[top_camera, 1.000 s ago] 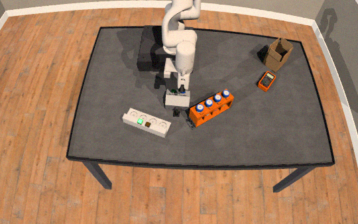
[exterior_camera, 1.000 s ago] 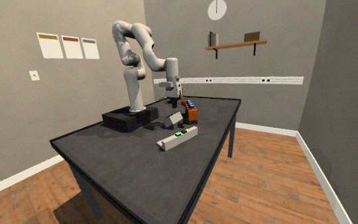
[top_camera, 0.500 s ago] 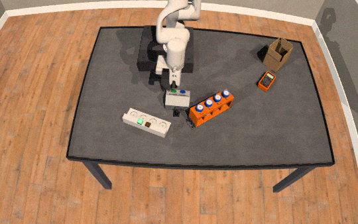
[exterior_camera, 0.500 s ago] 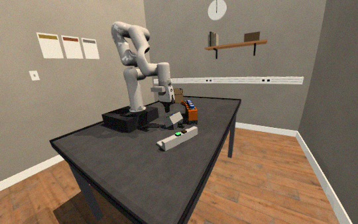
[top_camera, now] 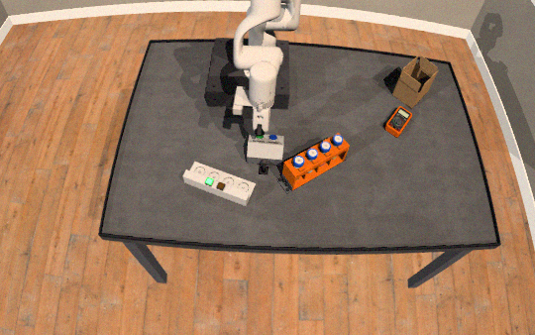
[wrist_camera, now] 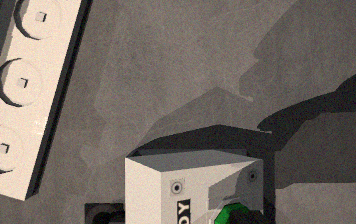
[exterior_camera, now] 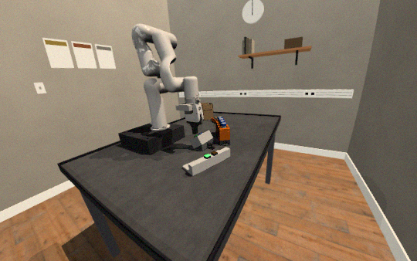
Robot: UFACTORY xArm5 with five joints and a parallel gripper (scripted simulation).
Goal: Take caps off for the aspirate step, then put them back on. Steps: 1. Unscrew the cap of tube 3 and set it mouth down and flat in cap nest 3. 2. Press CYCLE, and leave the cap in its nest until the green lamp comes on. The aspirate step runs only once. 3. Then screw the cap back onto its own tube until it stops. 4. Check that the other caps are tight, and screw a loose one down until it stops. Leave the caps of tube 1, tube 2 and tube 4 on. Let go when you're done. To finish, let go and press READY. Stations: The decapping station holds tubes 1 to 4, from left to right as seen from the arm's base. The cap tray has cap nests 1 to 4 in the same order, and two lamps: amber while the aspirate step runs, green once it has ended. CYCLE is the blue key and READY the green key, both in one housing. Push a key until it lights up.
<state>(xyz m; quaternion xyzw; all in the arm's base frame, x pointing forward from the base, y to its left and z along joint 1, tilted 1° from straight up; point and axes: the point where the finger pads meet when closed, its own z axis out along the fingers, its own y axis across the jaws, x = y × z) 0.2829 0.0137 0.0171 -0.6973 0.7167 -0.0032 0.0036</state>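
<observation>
Now: the green key 30 mm below my hand. Round my hand: blue key (40 mm to the left, 30 mm below); then cap 4 (120 mm ahead, 120 mm to the left, 10 mm above); then grey key housing (20 mm ahead, 20 mm to the left, 50 mm below).
</observation>
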